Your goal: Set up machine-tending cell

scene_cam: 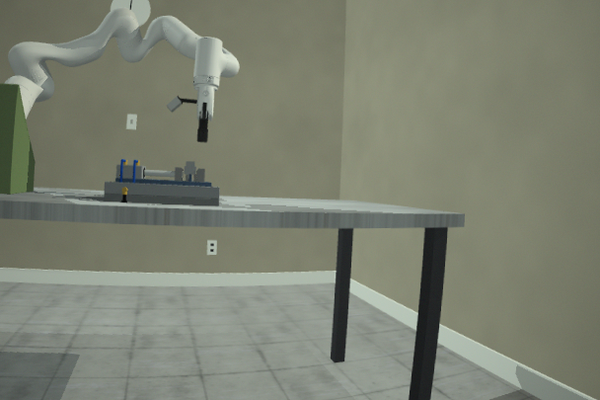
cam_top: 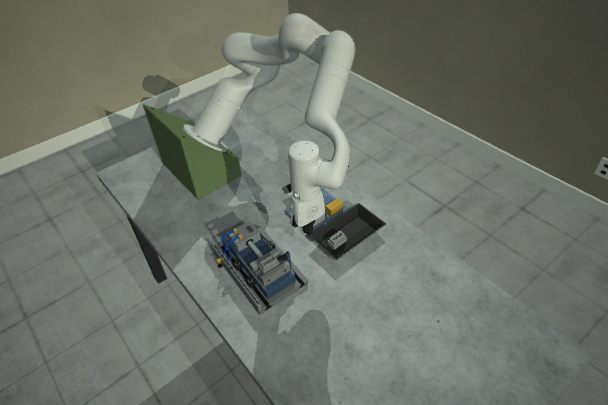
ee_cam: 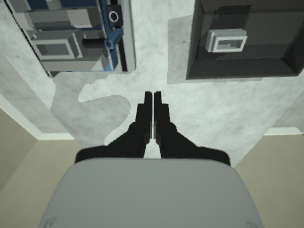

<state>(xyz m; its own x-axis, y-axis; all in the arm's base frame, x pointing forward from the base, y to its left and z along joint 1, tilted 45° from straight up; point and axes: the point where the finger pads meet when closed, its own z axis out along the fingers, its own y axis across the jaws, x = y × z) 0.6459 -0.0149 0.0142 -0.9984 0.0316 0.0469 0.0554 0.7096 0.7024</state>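
Now: hand 10 mm past the fixed jaw, 130 mm to the left of it and 130 mm above it. Round my hand: moving jaw (70 mm behind, 130 mm to the right, 130 mm below); then cylinder rod (120 mm behind, 130 mm to the right, 130 mm below); then vise (110 mm behind, 130 mm to the right, 160 mm below).
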